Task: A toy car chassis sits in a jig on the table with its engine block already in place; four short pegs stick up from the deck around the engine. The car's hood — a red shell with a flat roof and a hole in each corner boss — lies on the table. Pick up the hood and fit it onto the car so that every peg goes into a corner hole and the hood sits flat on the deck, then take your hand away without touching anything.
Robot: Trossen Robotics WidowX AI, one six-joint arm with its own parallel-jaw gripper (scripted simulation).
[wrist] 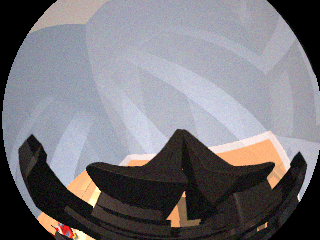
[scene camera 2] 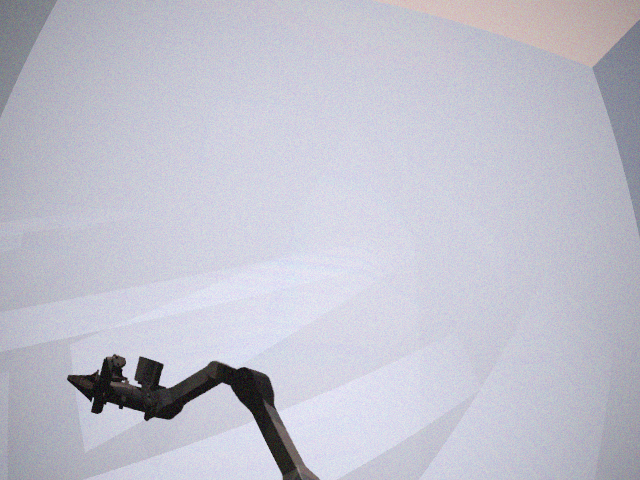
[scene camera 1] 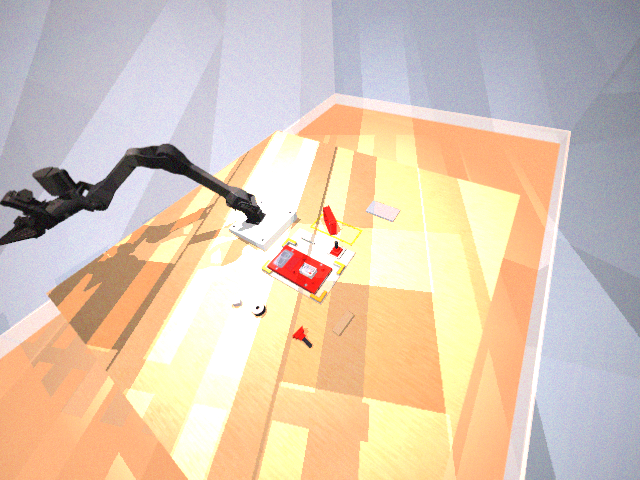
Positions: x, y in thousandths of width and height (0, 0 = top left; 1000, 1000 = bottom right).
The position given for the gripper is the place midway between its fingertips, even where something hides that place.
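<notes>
Shut and holding nothing, the gripper (scene camera 2: 105, 786) can also be seen in the wrist view (wrist: 564, 556).
</notes>
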